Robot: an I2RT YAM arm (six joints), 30 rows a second.
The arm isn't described. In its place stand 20 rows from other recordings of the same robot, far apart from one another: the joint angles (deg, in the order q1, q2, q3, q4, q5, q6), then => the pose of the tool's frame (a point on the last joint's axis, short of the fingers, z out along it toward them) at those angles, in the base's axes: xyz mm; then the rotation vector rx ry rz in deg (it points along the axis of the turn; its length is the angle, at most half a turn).
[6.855 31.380 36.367 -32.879 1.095 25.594] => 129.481, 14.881, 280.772, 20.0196, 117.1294, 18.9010
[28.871 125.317 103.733 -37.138 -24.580 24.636] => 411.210, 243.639, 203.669, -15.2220, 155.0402, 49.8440
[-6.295 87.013 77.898 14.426 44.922 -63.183] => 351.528, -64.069, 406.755, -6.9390, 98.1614, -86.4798
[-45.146 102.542 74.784 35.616 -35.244 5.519] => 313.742, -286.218, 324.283, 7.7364, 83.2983, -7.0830
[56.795 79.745 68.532 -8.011 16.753 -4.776] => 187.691, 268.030, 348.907, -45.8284, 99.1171, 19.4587
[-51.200 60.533 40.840 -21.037 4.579 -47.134] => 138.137, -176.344, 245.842, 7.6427, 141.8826, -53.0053
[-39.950 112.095 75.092 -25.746 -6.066 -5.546] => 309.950, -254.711, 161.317, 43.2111, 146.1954, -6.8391
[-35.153 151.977 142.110 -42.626 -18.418 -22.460] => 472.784, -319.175, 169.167, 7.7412, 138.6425, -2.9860
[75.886 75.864 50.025 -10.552 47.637 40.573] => 94.047, 266.160, 258.592, -10.1671, 114.2899, 22.0740
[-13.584 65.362 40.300 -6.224 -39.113 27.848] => 242.581, -35.510, 251.263, 19.6595, 118.5409, 49.7619
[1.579 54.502 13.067 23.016 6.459 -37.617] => 193.893, 1.339, 176.725, -32.7547, 105.3676, -30.5037
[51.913 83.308 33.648 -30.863 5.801 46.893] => 133.346, 164.309, 119.876, -6.7066, 169.2363, 5.0759
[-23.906 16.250 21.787 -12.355 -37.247 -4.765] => 105.846, -23.349, 258.587, -11.7837, 94.8542, 9.7748
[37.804 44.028 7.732 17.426 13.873 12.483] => 136.303, 94.940, 165.202, -14.6190, 108.2810, 21.0808
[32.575 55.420 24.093 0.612 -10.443 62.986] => 168.737, 115.466, 199.056, 28.3107, 130.6269, 64.4492
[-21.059 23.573 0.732 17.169 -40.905 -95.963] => 127.380, -24.067, 169.299, -82.5511, 55.4436, -54.4029
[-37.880 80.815 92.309 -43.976 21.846 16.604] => 225.725, -192.379, 424.247, 67.8025, 103.2668, -35.7471
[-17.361 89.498 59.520 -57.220 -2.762 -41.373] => 253.674, -77.510, 197.619, -36.7531, 172.3214, 1.5886
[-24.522 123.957 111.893 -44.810 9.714 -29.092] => 433.490, -204.356, 248.588, -2.2160, 151.6229, -31.8295
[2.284 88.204 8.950 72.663 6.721 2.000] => 224.974, 4.804, 135.304, 4.8064, 96.4361, -2.4464
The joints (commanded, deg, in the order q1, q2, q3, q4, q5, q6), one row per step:
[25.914, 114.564, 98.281, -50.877, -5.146, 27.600]
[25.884, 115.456, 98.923, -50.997, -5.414, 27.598]
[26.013, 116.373, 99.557, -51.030, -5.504, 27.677]
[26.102, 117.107, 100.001, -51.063, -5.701, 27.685]
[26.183, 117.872, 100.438, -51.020, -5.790, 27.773]
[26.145, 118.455, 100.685, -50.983, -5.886, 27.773]
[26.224, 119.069, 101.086, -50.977, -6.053, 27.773]
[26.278, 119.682, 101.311, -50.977, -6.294, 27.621]
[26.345, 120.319, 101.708, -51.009, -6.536, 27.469]
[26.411, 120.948, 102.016, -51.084, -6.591, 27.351]
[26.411, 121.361, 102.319, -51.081, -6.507, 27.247]
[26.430, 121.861, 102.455, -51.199, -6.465, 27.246]
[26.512, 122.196, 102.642, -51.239, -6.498, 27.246]
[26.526, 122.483, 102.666, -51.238, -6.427, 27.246]
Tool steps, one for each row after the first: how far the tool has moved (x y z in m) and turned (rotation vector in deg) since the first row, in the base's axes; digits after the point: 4 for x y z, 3 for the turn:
[0.0027, 0.0013, -0.0031, 0.060, 0.440, 0.075]
[0.0051, 0.0036, -0.0064, 0.020, 0.781, 0.165]
[0.0069, 0.0053, -0.0094, 0.044, 1.153, 0.321]
[0.0089, 0.0070, -0.0127, 0.019, 1.468, 0.353]
[0.0106, 0.0076, -0.0156, -0.032, 1.776, 0.349]
[0.0121, 0.0091, -0.0181, 0.015, 2.030, 0.489]
[0.0133, 0.0104, -0.0214, 0.001, 2.439, 0.770]
[0.0147, 0.0118, -0.0241, 0.040, 2.745, 1.064]
[0.0160, 0.0130, -0.0272, -0.122, 3.094, 1.255]
[0.0173, 0.0136, -0.0288, -0.268, 3.130, 1.320]
[0.0180, 0.0141, -0.0319, -0.513, 3.546, 1.320]
[0.0186, 0.0151, -0.0335, -0.570, 3.729, 1.412]
[0.0190, 0.0154, -0.0355, -0.744, 3.935, 1.398]

